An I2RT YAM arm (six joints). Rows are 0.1 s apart.
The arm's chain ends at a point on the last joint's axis. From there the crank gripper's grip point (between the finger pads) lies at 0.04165 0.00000 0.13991 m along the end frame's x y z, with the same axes.
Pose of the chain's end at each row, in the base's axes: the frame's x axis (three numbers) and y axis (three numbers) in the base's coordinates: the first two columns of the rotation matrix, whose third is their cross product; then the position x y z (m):
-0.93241 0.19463 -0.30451 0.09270 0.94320 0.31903 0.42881 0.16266 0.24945
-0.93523 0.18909 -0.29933 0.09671 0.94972 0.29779 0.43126 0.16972 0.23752
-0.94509 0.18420 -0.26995 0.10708 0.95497 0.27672 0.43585 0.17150 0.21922
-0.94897 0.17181 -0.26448 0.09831 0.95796 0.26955 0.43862 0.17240 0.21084
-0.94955 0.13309 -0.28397 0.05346 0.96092 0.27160 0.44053 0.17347 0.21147
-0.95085 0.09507 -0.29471 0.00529 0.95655 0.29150 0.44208 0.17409 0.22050
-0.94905 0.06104 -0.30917 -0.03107 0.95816 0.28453 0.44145 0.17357 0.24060
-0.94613 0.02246 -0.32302 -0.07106 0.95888 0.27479 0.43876 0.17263 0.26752
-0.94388 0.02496 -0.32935 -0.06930 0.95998 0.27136 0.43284 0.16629 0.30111
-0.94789 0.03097 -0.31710 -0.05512 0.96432 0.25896 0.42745 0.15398 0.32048
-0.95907 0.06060 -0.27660 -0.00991 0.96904 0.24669 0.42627 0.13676 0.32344
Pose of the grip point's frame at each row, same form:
-0.93241 0.19463 -0.30451 0.09270 0.94320 0.31903 0.43885 0.20844 0.11120
-0.93523 0.18909 -0.29933 0.09671 0.94972 0.29779 0.43996 0.21251 0.09823
-0.94509 0.18420 -0.26995 0.10708 0.95497 0.27672 0.43969 0.21172 0.07894
-0.94897 0.17181 -0.26448 0.09831 0.95796 0.26955 0.44102 0.21171 0.07027
-0.94955 0.13309 -0.28397 0.05346 0.96092 0.27160 0.44422 0.21297 0.07099
-0.95085 0.09507 -0.29471 0.00529 0.95655 0.29150 0.44580 0.21661 0.08090
-0.94905 0.06104 -0.30917 -0.03107 0.95816 0.28453 0.44580 0.21524 0.10076
-0.94613 0.02246 -0.32302 -0.07106 0.95888 0.27479 0.44355 0.21315 0.12736
-0.94388 0.02496 -0.32935 -0.06930 0.95998 0.27136 0.43871 0.20636 0.16086
-0.94789 0.03097 -0.31710 -0.05512 0.96432 0.25896 0.43187 0.19206 0.17962
-0.95907 0.06060 -0.27660 -0.00991 0.96904 0.24669 0.42592 0.17277 0.18197

